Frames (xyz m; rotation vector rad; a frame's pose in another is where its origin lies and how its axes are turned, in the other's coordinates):
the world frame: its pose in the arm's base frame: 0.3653 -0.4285 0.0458 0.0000 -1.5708 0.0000
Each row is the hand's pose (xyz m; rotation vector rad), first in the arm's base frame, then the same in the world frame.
Working: the arm's base frame: its pose in the world frame: -0.0458 0.4285 0.3653 0.0000 1.5708 0.0000

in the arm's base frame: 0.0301 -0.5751 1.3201 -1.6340 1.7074 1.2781
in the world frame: 1.2743 -0.1466 0.3352 0.2449 -1.6026 -2.0037
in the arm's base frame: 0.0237 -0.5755 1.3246 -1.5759 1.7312 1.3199
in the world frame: 1.2788 -0.1470 0.3416 0.1755 -1.6130 -1.9858
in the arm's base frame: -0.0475 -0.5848 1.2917 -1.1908 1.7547 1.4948
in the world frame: 1.2459 -0.1563 0.4128 -0.2150 -1.7562 -1.8997
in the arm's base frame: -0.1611 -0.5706 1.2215 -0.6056 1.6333 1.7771
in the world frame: 1.1757 -0.1421 0.5264 -0.8754 -1.8502 -1.7804
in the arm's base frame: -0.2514 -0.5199 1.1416 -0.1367 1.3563 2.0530
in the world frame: 1.0958 -0.0914 0.6167 -1.5050 -1.7468 -1.7197
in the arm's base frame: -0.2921 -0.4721 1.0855 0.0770 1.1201 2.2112
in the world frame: 1.0397 -0.0436 0.6574 -1.8540 -1.5977 -1.7292
